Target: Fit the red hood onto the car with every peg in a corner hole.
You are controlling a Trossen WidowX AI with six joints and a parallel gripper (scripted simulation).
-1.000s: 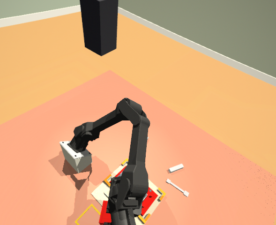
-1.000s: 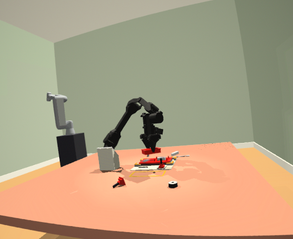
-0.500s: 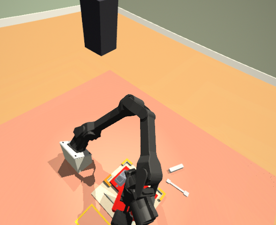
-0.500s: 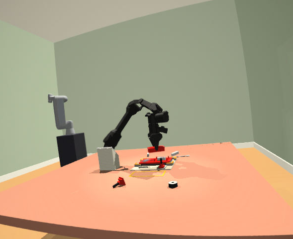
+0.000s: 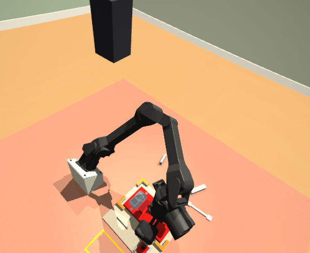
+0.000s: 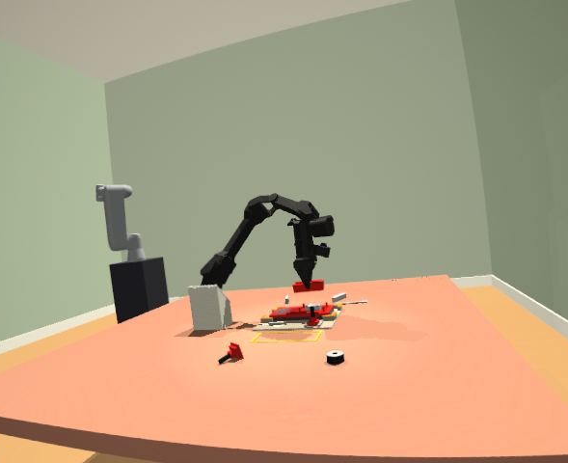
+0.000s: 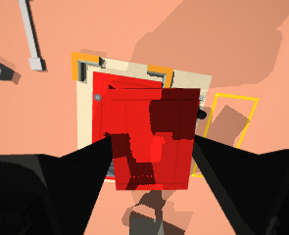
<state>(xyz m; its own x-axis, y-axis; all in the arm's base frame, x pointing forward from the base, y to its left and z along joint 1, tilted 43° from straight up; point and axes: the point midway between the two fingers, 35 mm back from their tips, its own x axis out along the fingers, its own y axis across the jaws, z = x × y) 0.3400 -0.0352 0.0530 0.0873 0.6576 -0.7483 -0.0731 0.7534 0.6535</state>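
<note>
My gripper tip is 8 cm above the grey engine block and 4 cm to the right of it. From my gripper tip the other things lie so: cream jig (10 cm below, 3 cm to the left, 3 cm behind); black wheel (36 cm to the right, 10 cm below, 10 cm ahead); red hood (1 cm above).
</note>
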